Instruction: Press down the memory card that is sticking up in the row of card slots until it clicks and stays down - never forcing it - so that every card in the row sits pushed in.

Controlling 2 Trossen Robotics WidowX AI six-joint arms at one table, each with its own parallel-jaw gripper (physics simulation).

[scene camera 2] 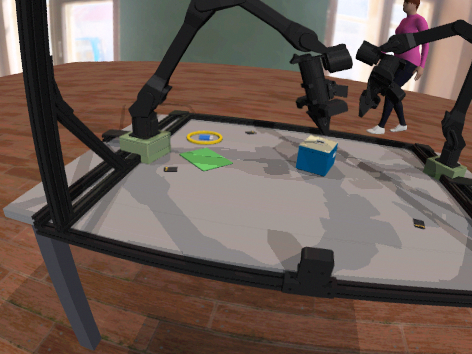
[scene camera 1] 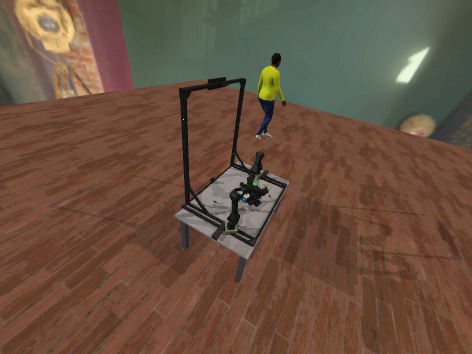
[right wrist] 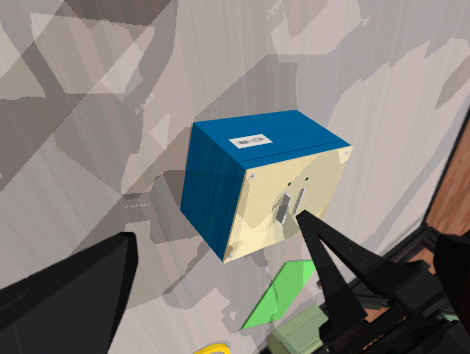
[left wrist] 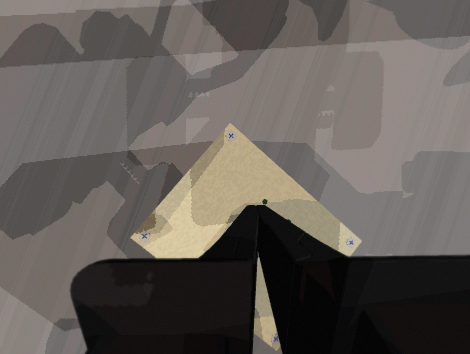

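Pixels of known places: left gripper, fingertip midpoint: (scene camera 2: 326, 135) (right wrist: 300, 213) (left wrist: 255, 214); right gripper, fingertip midpoint: (scene camera 2: 363, 110) (right wrist: 285, 247); left arm's base at its link origin: (scene camera 2: 144, 134); right arm's base at its link origin: (scene camera 2: 447, 162) (scene camera 1: 231, 226).
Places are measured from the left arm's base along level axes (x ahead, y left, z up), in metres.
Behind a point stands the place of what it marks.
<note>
A blue box (scene camera 1: 245, 198) @(x 0.469, y 0.204, z -0.001 m) (scene camera 2: 316, 159) @(x 0.433, y 0.118, z -0.016 m) (right wrist: 210, 200) @(x 0.431, y 0.222, z -0.018 m) with a cream top (left wrist: 265, 170) @(x 0.464, y 0.186, z 0.010 m) stands on the table. In the right wrist view two parallel card slots show in the top; a grey card (right wrist: 283, 207) @(x 0.431, y 0.180, z 0.013 m) in the one farther left stands up, the other piece (right wrist: 299, 201) @(x 0.428, y 0.162, z 0.012 m) looks lower. Two small dark dots lie beside them. My left gripper (scene camera 2: 325, 131) @(x 0.441, y 0.183, z 0.031 m) (left wrist: 255, 214) @(x 0.441, y 0.183, z 0.031 m) (right wrist: 300, 213) @(x 0.441, y 0.183, z 0.031 m) is shut and empty, tips down close above the top by the slots; contact cannot be told. In the left wrist view its fingers hide the cards. My right gripper (scene camera 2: 364, 114) @(x 0.526, y 0.278, z 0.099 m) is open and empty, off to the box's right and higher.
A green sheet (scene camera 2: 206, 159) @(x 0.164, y 0.048, z -0.054 m) (right wrist: 280, 295) @(x 0.157, y 0.059, z -0.054 m) and a yellow ring (scene camera 2: 204, 143) @(x 0.102, y 0.147, z -0.054 m) around a blue piece (scene camera 2: 205, 137) @(x 0.084, y 0.186, z -0.050 m) lie left of the box. Small dark cards (scene camera 2: 171, 169) @(x 0.120, y -0.048, z -0.055 m) (scene camera 2: 419, 223) @(x 0.701, y -0.001, z -0.055 m) lie loose on the table. A black frame edges the table. People stand beyond it.
</note>
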